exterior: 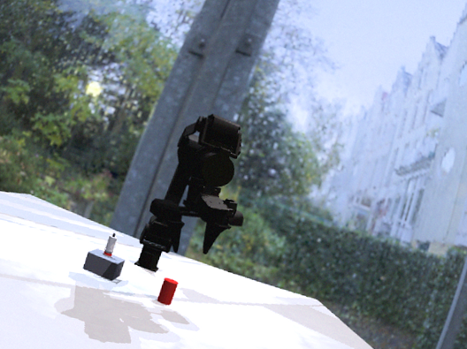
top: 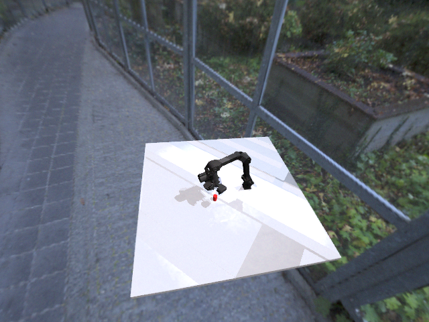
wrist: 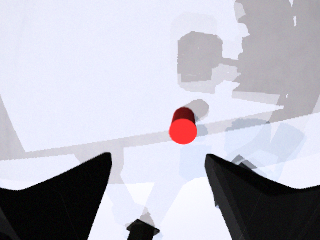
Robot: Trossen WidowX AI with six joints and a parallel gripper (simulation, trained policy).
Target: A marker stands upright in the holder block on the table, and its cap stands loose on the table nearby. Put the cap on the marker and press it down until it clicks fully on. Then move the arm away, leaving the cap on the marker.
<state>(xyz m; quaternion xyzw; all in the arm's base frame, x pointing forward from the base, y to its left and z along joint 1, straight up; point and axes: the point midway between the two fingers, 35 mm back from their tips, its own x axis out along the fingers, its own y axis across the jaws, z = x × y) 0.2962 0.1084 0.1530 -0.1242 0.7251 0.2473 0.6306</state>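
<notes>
My gripper tip is now 90 mm above the red cap and 20 mm to the left of it. From my gripper tip the other things lie so: dark holder block: 170 mm to the right, 100 mm below, 40 mm behind; then grey marker: 170 mm to the right, 50 mm below, 40 mm behind.
</notes>
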